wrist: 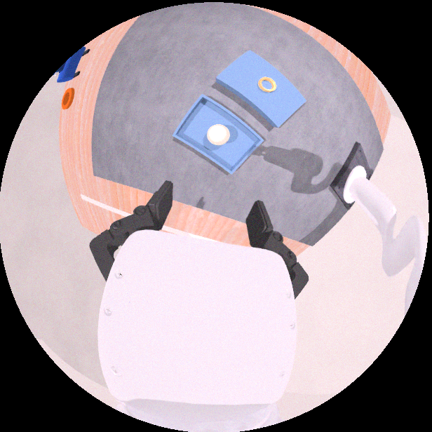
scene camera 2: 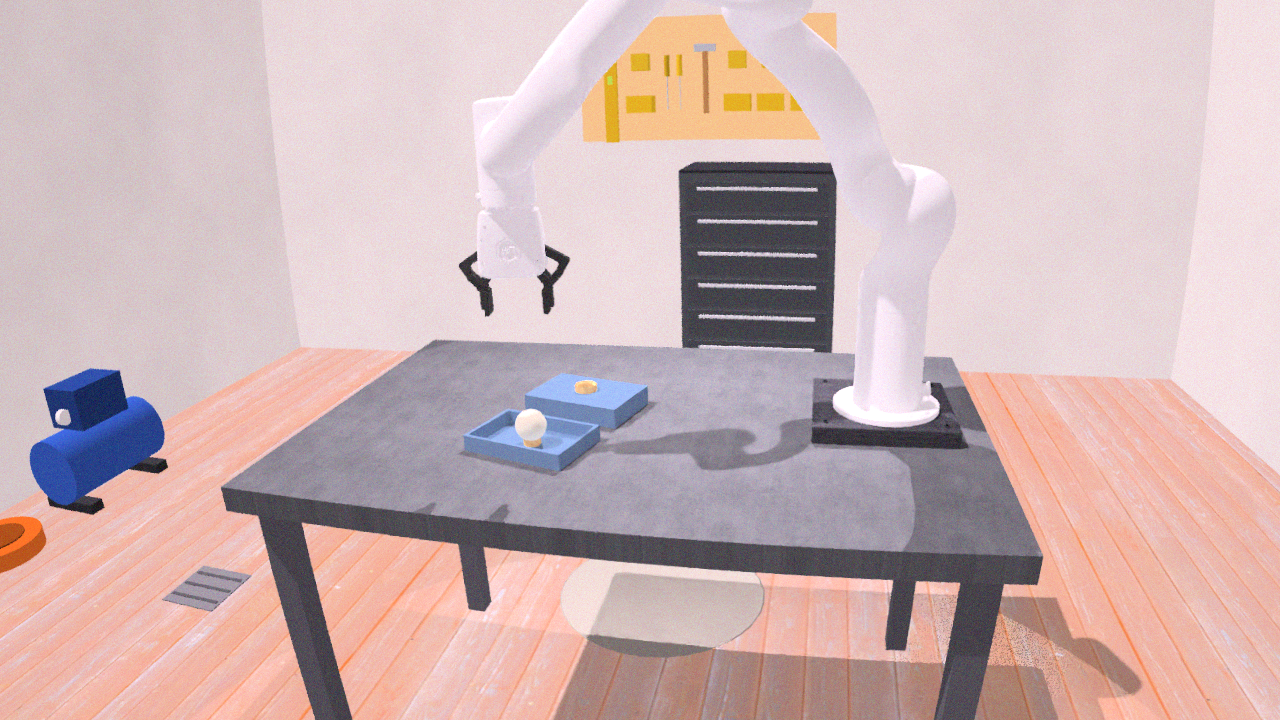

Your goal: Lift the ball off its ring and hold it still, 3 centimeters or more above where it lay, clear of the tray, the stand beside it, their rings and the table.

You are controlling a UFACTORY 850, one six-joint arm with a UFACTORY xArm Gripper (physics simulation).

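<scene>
A cream-white ball [scene camera 2: 530, 424] [wrist: 218, 134] sits on its small yellow ring [scene camera 2: 532, 442] inside the blue open tray [scene camera 2: 516, 454] [wrist: 200, 154]; the ball hides the ring in the wrist view. A flat blue stand [scene camera 2: 626, 403] [wrist: 240, 69] is beside the tray, with a yellow ring [scene camera 2: 586, 386] [wrist: 261, 89] on its top. My gripper [scene camera 2: 517, 311] [wrist: 212, 201] is open and empty, fingers pointing down. It hangs high above the table, well above the ball and apart from it. In the wrist view the ball lies beyond the fingertips.
The dark grey table [scene camera 2: 742, 488] [wrist: 145, 100] bears the tray and stand. The arm's black base plate [scene camera 2: 886, 436] [wrist: 356, 151] is at the table's right side. A black drawer cabinet [scene camera 2: 757, 268] is behind the table. A blue compressor [scene camera 2: 98, 447] [wrist: 70, 67] stands on the floor at the left.
</scene>
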